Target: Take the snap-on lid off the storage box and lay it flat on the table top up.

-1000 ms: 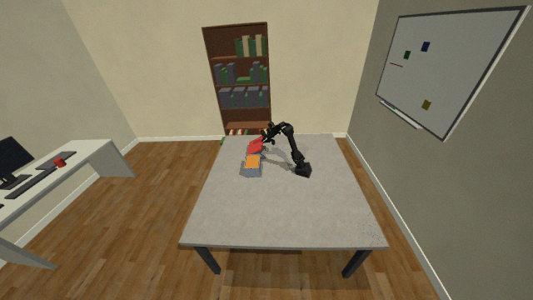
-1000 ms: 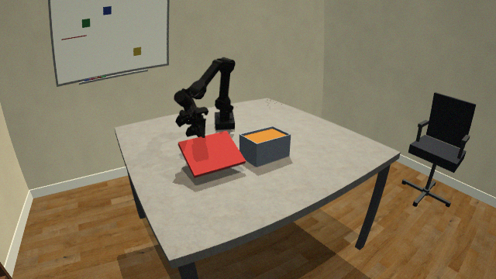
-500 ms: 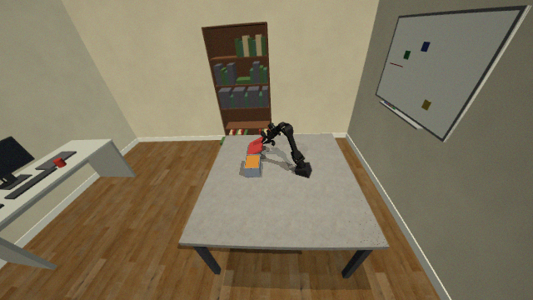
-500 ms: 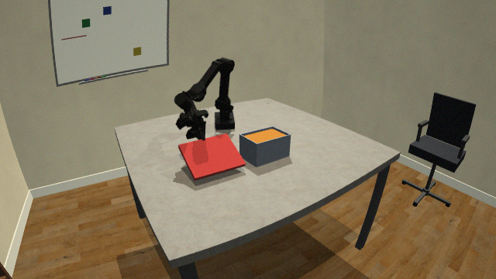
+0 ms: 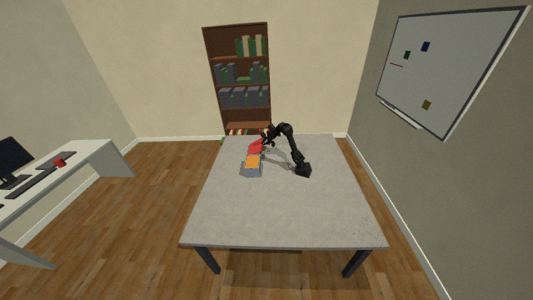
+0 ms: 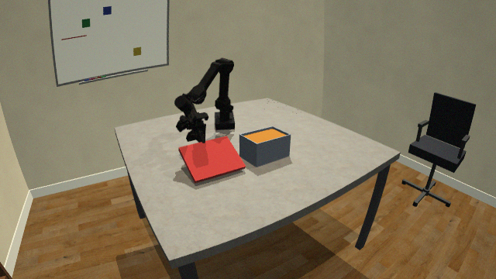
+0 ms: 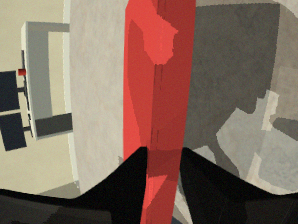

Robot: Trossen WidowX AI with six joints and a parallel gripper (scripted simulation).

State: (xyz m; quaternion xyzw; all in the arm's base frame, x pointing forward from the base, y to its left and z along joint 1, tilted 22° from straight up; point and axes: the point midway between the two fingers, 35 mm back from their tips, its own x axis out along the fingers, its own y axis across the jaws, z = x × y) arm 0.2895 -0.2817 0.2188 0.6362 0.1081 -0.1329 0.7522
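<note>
My gripper is now 10 cm short of the red lid and 6 cm above it. Round my hand: grey storage box (10 cm ahead, 27 cm to the left, 7 cm below).
</note>
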